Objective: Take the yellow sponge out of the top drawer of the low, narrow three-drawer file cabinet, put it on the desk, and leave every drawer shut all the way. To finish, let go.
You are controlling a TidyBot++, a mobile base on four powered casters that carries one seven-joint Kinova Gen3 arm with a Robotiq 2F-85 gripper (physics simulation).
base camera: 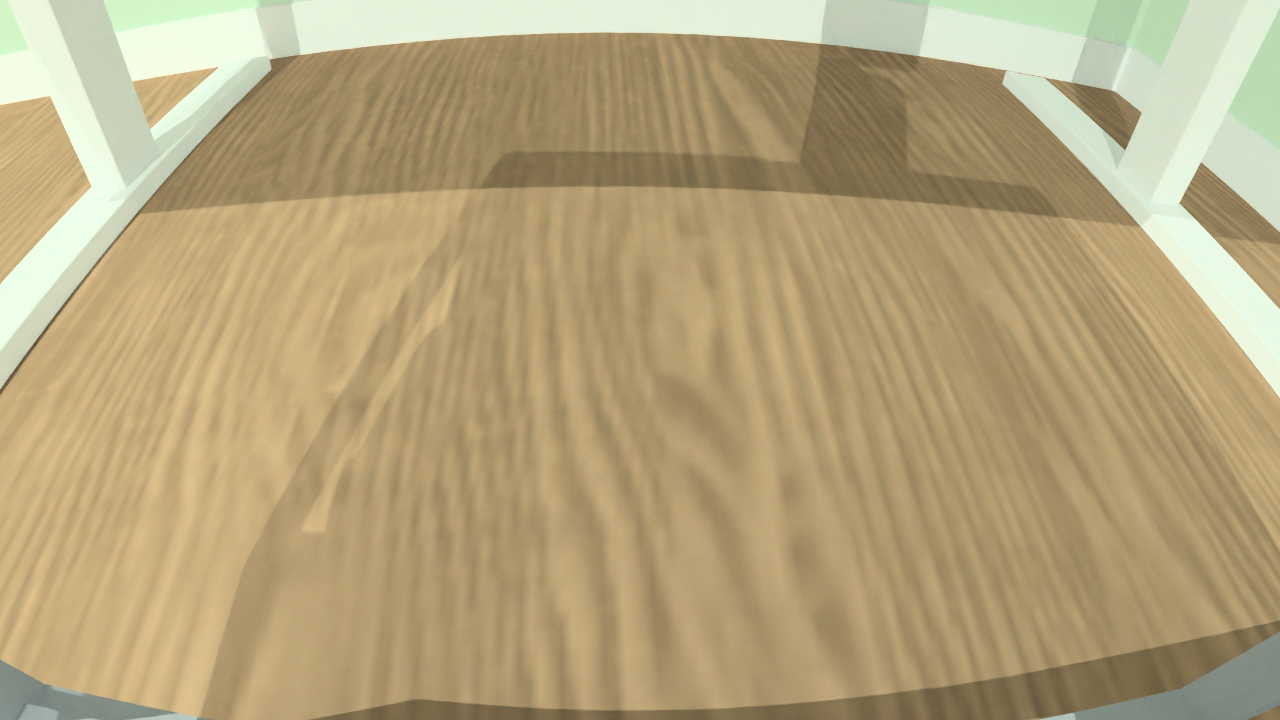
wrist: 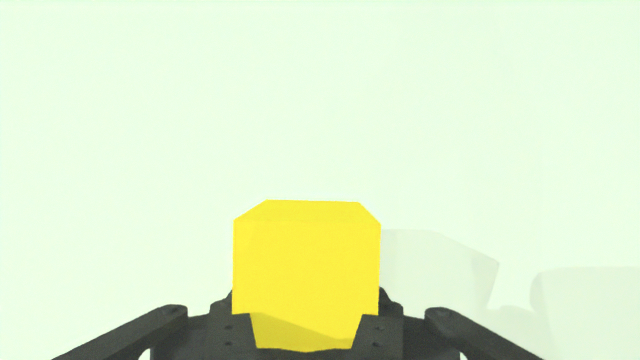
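Places are measured from the arm's base along level axes (x down, y left, z ahead), in millimetres.
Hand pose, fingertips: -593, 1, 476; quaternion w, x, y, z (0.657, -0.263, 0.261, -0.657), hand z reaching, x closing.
After its pixels a point has its place, as x, y, z.
The yellow sponge (wrist: 306,260) {-659, 1, 453} is in the lower middle of the wrist view, between the two black fingers. My gripper (wrist: 309,294) {-593, 1, 476} is shut on it, one finger on each side. Behind it a pale, nearly white surface, which looks like the desk top (wrist: 300,100) {-554, 17, 722}, fills the wrist view. Shadows of the sponge and gripper fall on it at the lower right, close beside the sponge. Whether the sponge touches that surface cannot be told. The file cabinet and its drawers do not show in either view.
In the base camera view, white desk legs (base camera: 85,85) {246, 559, 683} (base camera: 1186,98) {239, -634, 719} stand at left and right on white floor rails (base camera: 116,210) (base camera: 1203,273) {374, -622, 564}. Wooden floor (base camera: 626,402) {396, -5, 406} lies between them, with shadows across it. A white baseboard (base camera: 581,17) {371, 65, 1140} and green wall are at the back.
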